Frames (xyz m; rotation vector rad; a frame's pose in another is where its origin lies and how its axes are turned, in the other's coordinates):
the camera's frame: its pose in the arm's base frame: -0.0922 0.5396 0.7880 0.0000 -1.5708 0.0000
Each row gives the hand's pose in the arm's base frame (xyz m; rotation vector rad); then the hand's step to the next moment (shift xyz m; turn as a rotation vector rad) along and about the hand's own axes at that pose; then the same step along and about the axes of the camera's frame.
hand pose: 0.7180 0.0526 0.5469 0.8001 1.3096 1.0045
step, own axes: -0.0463 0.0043 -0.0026 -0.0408 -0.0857 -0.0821
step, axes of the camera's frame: 0.0216 -0.0412 0.0022 -0.0721 -0.0762 0.0688
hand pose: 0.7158 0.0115 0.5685 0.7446 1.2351 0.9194
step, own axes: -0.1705 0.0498 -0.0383 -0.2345 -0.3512 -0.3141
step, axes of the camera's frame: 0.1127 -0.1296 0.0594 -0.2612 -0.3721 0.2652
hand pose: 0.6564 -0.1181 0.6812 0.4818 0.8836 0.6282
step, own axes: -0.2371 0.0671 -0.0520 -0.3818 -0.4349 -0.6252
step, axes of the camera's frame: 0.1450 -0.1060 0.1765 -0.4026 -0.4922 0.5669
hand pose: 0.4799 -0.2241 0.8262 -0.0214 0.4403 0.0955
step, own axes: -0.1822 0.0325 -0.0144 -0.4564 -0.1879 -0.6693
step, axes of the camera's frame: 0.0647 0.0158 0.1733 -0.4107 -0.2547 0.6768
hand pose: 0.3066 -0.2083 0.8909 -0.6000 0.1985 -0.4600
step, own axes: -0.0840 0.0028 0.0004 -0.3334 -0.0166 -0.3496
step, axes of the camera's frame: 0.0027 0.0418 0.0729 -0.2576 -0.0289 0.4080
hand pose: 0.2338 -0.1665 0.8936 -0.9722 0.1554 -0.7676
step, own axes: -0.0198 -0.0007 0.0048 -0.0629 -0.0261 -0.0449
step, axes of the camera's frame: -0.0008 0.0159 0.0127 -0.0183 0.0015 0.0795
